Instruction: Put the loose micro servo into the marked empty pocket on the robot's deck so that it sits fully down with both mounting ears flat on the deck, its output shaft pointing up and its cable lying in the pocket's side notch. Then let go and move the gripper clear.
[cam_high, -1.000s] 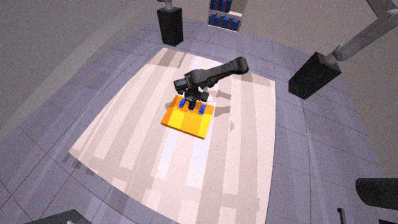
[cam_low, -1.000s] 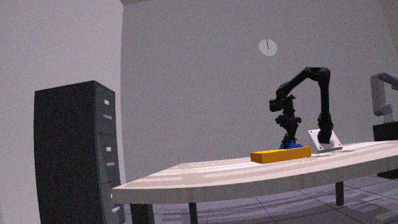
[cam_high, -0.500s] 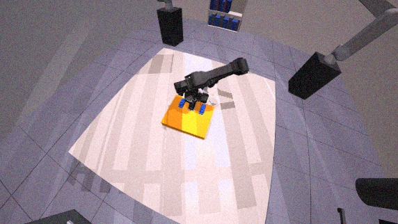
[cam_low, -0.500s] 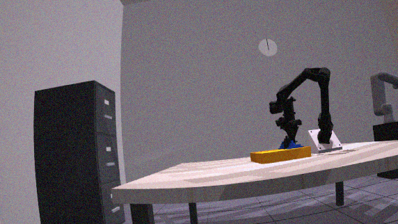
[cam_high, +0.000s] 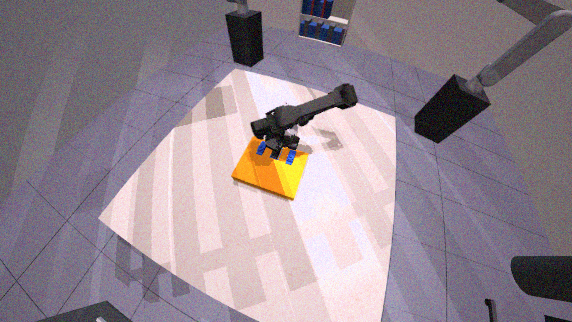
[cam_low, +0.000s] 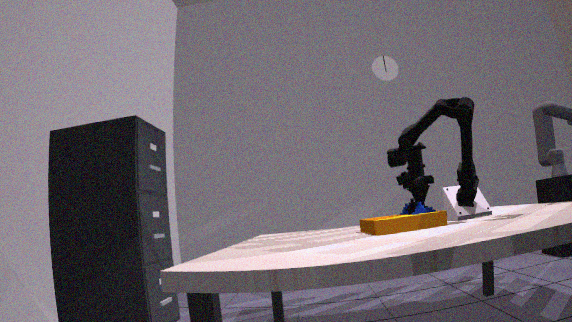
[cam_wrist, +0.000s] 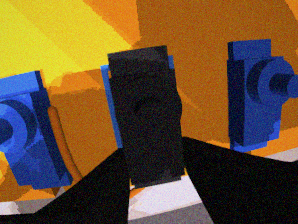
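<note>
Now: the orange deck 120 mm ahead of my gripper tip, 20 mm to the left of it and 50 mm below it.
</note>
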